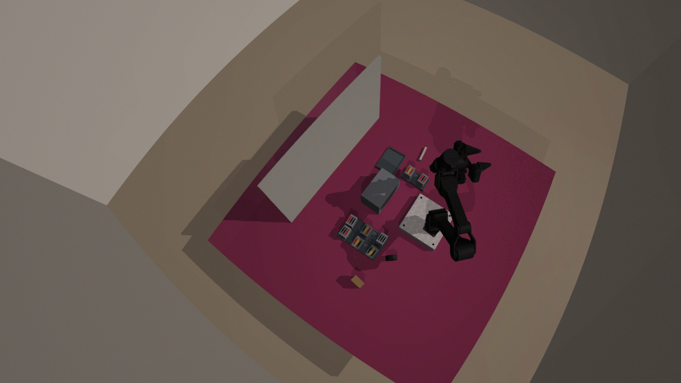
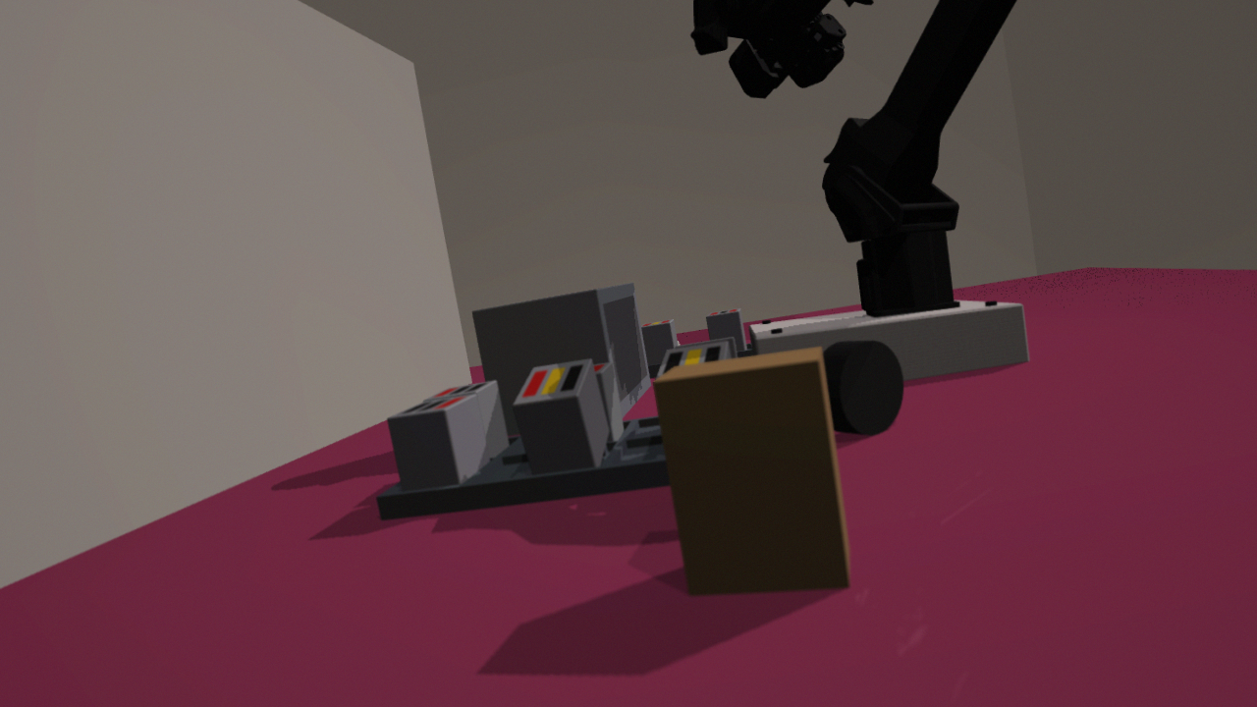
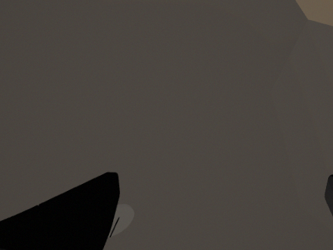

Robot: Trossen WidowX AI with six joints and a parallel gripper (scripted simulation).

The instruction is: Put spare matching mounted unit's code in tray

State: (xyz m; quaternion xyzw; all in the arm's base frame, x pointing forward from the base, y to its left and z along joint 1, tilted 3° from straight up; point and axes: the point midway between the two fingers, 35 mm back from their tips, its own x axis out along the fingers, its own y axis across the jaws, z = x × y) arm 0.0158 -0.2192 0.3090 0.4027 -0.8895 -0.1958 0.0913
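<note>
Right now the grey spare is 230 mm ahead of my gripper tip, 510 mm to the left of it and 290 mm below it. Also, from my gripper tip: mounted unit: 300 mm ahead, 270 mm to the left, 290 mm below; then white stick: 260 mm ahead, 40 mm to the right, 330 mm below; then dark piece: 130 mm ahead, 40 mm to the right, 340 mm below.
</note>
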